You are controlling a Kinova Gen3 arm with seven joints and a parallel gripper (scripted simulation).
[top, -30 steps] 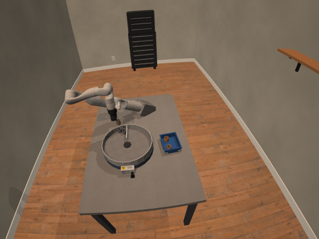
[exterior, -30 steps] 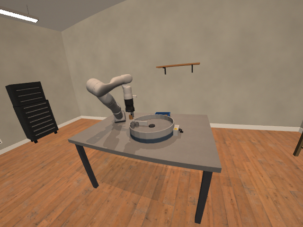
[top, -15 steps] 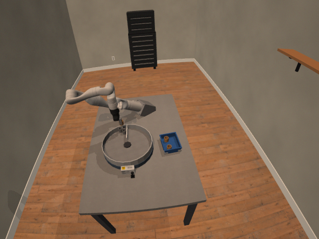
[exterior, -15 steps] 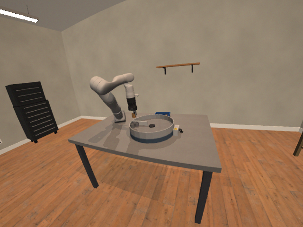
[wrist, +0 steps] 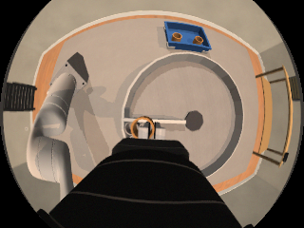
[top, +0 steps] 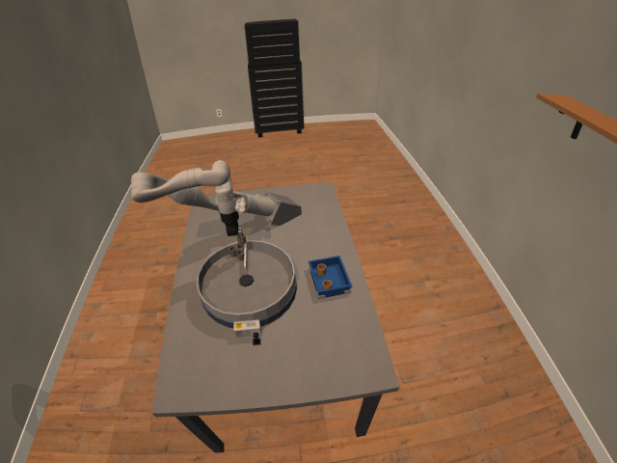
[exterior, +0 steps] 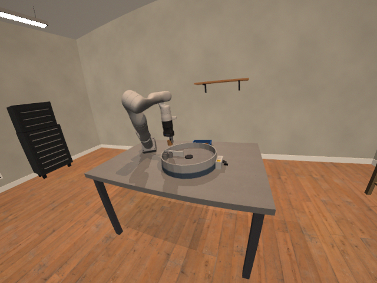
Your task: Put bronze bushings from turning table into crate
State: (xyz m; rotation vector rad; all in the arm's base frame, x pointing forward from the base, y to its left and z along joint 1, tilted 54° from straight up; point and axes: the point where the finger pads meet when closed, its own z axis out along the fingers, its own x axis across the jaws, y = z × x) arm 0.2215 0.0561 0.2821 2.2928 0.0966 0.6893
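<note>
My gripper is now 34 cm to the right of the blue crate, 18 cm short of it and 16 cm above it. From my hand the other things lie so: round turning table 13 cm below, 13 cm ahead, 1 cm to the right.
</note>
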